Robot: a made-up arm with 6 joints.
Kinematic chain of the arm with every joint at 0, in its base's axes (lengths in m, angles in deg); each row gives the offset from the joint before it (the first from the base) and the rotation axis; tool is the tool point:
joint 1: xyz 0 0 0.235 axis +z
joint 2: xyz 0 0 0 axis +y
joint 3: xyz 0 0 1.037 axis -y
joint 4: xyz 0 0 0 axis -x
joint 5: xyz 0.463 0 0 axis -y
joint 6: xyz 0 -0.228 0 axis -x
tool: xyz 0 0 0
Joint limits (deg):
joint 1: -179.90..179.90
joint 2: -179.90..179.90
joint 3: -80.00..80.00
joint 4: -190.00..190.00
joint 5: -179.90..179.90
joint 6: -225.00..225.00
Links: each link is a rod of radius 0.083 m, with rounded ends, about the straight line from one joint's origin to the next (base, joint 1, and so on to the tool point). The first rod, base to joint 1, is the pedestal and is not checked.
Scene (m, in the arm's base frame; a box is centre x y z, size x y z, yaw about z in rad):
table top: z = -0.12
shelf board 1: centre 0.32 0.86 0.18 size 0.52 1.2 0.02 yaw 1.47
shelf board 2: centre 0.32 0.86 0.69 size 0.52 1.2 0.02 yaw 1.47
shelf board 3: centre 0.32 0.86 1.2 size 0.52 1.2 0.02 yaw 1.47
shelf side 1: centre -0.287 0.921 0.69 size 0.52 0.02 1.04 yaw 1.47
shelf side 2: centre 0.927 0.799 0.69 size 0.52 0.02 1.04 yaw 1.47
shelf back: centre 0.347 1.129 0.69 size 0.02 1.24 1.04 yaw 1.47
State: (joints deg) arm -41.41 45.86 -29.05 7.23 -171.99 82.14
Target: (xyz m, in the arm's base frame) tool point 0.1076 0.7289 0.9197
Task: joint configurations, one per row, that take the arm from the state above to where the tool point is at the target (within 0.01 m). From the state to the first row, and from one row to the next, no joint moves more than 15 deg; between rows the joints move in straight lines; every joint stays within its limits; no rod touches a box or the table.
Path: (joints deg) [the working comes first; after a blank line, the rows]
Joints at the target: 97.97 19.04 -31.18 24.41 -171.99 82.14
Straight joint move there: touches shelf board 2.

1: -28.25 40.93 -29.82 10.67 -170.03 82.36
2: -15.10 36.00 -30.59 14.11 -168.06 82.57
3: -1.94 31.06 -31.36 17.55 -166.10 82.79
4: 11.21 26.13 -32.13 20.99 -164.13 83.00
5: 24.37 21.20 -32.90 24.43 -162.17 83.22
6: 39.09 20.77 -32.56 24.43 -164.13 83.00
7: 53.81 20.34 -32.22 24.42 -166.10 82.79
8: 68.53 19.90 -31.87 24.42 -168.06 82.57
9: 83.25 19.47 -31.53 24.42 -170.03 82.36
10: 97.97 19.04 -31.18 24.41 -171.99 82.14

